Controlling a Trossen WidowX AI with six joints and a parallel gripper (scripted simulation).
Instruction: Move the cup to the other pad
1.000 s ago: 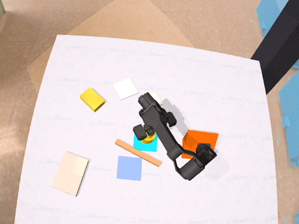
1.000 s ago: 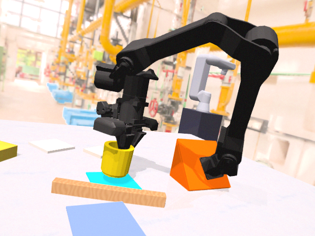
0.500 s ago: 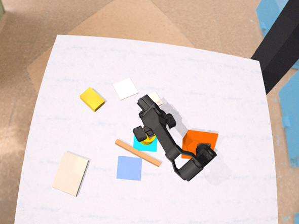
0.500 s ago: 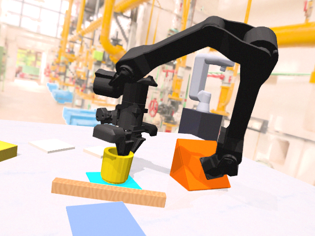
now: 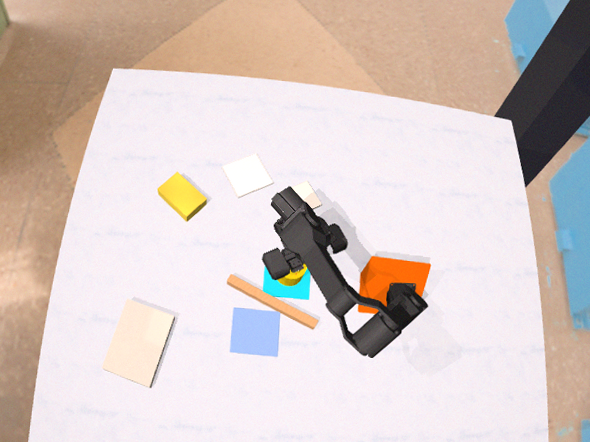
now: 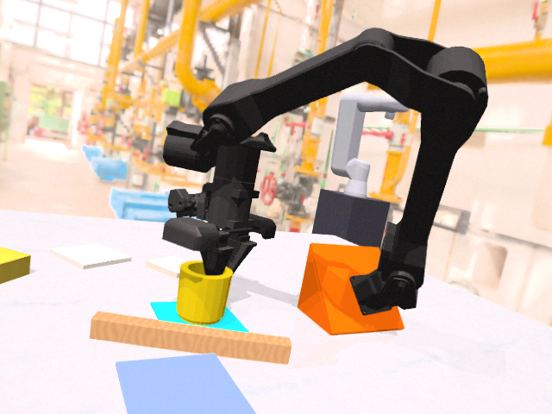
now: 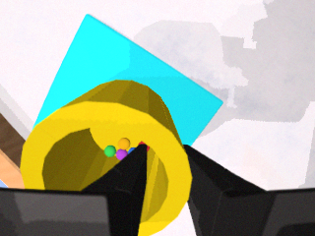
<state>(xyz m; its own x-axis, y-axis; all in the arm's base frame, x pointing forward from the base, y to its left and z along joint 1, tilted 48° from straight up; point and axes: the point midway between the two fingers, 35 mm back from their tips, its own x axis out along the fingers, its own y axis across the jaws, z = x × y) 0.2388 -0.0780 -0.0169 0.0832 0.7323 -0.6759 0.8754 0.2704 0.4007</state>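
The yellow cup is 20 mm ahead of my gripper tip and 10 mm to the left of it. Also, from my gripper tip: cyan pad: 30 mm ahead, 10 mm to the left, 50 mm below; then wooden bar: 60 mm ahead, 90 mm to the left, 40 mm below.
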